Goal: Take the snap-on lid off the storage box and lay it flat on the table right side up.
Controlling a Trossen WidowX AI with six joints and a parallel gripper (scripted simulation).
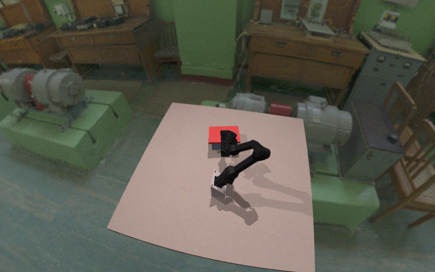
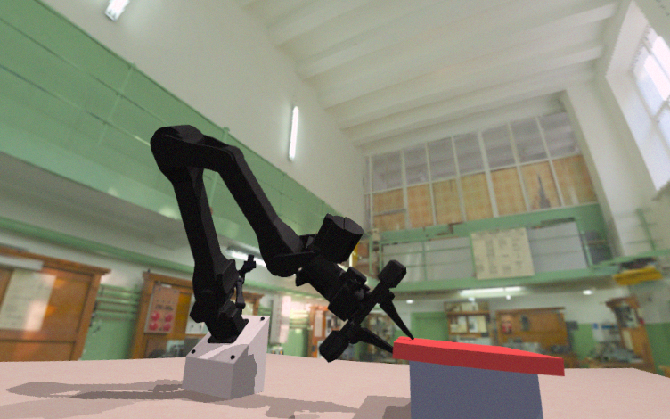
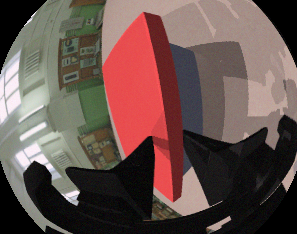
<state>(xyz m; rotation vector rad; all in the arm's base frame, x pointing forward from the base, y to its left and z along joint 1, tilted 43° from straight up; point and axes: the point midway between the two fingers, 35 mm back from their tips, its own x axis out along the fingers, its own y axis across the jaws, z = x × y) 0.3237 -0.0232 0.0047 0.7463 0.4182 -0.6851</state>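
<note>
Right now my gripper tip is 80 mm short of the lid and 10 mm to the right of it. From my gripper tip the other things lie so: grey-blue storage box 70 mm ahead, 10 mm to the left, 50 mm below.
</note>
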